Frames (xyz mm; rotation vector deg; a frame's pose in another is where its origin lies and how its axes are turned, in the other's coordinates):
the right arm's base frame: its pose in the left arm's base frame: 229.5 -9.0 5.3 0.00 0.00 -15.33
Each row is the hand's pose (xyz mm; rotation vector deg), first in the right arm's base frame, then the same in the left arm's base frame.
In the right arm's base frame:
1: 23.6 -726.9 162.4 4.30 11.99 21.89
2: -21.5 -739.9 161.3 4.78 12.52 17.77
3: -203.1 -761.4 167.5 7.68 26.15 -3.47
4: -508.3 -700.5 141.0 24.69 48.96 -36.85
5: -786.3 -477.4 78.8 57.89 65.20 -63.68
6: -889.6 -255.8 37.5 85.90 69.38 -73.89
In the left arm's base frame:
1: 60.1 -716.3 167.7 5.83 11.25 6.62
2: 13.2 -716.9 166.6 6.38 11.72 2.51
3: -167.7 -689.6 172.8 11.15 25.00 -18.51
4: -445.9 -550.2 146.3 31.55 46.03 -50.96
5: -655.0 -261.5 84.1 68.02 58.57 -75.75
6: -696.1 -20.5 42.8 97.66 59.29 -83.77

